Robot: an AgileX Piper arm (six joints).
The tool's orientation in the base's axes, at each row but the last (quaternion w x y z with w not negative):
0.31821 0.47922 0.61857 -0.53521
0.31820 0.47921 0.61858 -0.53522
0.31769 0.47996 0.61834 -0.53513
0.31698 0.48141 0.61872 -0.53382
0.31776 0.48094 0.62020 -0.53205
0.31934 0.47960 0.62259 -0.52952
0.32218 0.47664 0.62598 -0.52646
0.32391 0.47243 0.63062 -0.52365
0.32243 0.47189 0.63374 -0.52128
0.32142 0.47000 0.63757 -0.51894
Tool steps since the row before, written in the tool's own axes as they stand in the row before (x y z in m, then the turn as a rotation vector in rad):
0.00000 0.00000 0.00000 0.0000 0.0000 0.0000
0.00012 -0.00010 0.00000 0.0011 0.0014 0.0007
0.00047 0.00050 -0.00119 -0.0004 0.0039 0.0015
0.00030 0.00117 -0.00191 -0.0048 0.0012 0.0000
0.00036 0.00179 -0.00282 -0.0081 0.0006 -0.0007
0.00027 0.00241 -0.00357 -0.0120 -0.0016 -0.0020
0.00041 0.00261 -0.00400 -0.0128 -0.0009 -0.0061
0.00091 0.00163 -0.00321 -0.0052 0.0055 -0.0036
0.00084 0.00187 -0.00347 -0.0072 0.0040 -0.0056
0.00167 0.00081 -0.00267 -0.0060 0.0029 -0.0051
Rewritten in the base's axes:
0.00000 0.00000 0.00000 0.0000 0.0000 0.0000
-0.00013 0.00003 -0.00007 0.0009 -0.0004 -0.0017
0.00045 0.00125 -0.00034 0.0036 -0.0017 -0.0014
0.00122 0.00188 -0.00025 0.0027 -0.0013 0.0039
0.00188 0.00276 -0.00031 0.0034 -0.0014 0.0073
0.00256 0.00347 -0.00026 0.0028 -0.0011 0.0119
0.00270 0.00395 -0.00034 0.0041 0.0026 0.0134
0.00149 0.00334 -0.00062 0.0072 0.0022 0.0036
0.00174 0.00359 -0.00056 0.0067 0.0036 0.0065
0.00038 0.00303 -0.00111 0.0052 0.0034 0.0056

